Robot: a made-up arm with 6 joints. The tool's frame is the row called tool. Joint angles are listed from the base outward. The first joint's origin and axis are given. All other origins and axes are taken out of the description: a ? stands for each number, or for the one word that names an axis. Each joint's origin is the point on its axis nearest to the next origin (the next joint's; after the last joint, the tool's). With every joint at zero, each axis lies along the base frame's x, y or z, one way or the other. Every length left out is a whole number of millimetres.
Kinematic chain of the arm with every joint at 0, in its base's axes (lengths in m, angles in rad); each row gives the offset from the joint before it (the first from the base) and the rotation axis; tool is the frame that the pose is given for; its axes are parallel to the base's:
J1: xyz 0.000 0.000 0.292 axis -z
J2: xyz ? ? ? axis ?
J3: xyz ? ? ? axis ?
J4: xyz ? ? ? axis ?
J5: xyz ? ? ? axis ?
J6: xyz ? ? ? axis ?
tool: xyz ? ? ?
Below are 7 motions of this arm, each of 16 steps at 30 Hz.
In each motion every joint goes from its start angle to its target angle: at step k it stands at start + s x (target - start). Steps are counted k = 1, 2, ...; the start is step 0. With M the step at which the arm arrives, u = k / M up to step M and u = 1 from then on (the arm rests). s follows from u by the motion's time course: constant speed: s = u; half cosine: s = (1 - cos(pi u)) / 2; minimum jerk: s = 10 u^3 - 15 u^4 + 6 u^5.
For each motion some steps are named. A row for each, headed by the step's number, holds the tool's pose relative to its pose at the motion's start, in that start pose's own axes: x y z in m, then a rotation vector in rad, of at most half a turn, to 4 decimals.
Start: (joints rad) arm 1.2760 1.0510 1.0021 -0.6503 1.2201 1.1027
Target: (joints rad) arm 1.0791 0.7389 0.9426 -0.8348 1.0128 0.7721
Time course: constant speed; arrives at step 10
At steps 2, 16:
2: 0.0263 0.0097 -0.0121 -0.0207 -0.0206 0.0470
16: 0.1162 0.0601 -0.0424 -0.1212 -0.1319 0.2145

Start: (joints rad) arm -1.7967 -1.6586 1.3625 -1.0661 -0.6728 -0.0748
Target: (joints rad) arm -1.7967 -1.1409 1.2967 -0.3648 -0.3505 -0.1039
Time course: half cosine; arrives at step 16
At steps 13, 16:
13: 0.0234 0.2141 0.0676 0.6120 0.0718 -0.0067
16: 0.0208 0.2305 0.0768 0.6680 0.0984 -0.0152

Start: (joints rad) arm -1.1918 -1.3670 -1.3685 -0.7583 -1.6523 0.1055
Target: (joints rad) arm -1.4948 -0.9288 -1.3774 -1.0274 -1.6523 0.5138
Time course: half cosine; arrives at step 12
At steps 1, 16:
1: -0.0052 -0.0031 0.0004 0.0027 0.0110 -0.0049
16: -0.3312 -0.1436 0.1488 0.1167 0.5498 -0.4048

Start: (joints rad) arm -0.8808 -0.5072 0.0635 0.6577 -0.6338 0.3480
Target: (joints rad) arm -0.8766 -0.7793 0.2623 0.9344 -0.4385 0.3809
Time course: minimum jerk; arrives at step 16
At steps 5, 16:
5: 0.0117 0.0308 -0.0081 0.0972 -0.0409 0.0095
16: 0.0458 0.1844 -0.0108 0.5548 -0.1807 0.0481

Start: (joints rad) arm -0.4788 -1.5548 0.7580 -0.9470 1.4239 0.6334
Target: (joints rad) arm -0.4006 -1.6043 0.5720 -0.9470 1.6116 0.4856
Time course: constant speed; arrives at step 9
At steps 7, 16:
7: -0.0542 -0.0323 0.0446 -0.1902 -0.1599 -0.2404
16: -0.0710 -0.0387 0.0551 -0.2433 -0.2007 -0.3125

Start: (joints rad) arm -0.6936 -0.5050 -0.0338 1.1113 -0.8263 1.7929
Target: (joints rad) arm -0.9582 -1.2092 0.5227 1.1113 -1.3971 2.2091
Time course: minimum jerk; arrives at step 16
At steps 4, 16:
4: 0.0109 -0.0225 -0.0781 0.1505 0.0804 -0.0167
16: -0.0080 0.2499 -0.7590 1.3208 0.9363 0.0176

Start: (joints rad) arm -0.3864 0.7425 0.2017 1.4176 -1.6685 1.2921
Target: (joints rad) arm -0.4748 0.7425 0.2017 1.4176 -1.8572 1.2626
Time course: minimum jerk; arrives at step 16
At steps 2, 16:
2: 0.0005 0.0004 -0.0011 0.0004 0.0040 0.0010
16: 0.0255 0.0283 -0.0716 0.0275 0.2458 0.0730

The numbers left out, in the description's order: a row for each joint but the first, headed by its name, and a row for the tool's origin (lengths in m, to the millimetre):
J2: xyz -0.327 -0.087 0.000, axis -x
J3: xyz 0.000 -0.016 0.127, axis +z
J4: xyz 0.123 -0.034 0.000, axis +x
J5: xyz 0.000 0.093 -0.522, axis -z
J6: xyz 0.128 0.021 0.000, axis +x
tool: xyz 0.000 -0.091 0.190

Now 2 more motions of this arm.
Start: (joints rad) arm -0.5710 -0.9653 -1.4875 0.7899 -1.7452 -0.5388
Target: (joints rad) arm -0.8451 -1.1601 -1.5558 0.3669 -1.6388 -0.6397
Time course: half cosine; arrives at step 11
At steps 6, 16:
6: -0.0746 0.0351 -0.0442 0.1154 0.3459 0.1014
16: -0.1384 0.0572 -0.0475 0.1910 0.6045 0.2119

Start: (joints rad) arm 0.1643 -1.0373 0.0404 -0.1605 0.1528 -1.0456
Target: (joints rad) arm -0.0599 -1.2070 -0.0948 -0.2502 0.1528 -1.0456
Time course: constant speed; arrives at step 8
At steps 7, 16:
7: -0.0181 -0.0225 -0.0268 0.0380 0.0902 0.1663
16: -0.0212 -0.0253 -0.0309 0.0412 0.1045 0.1920

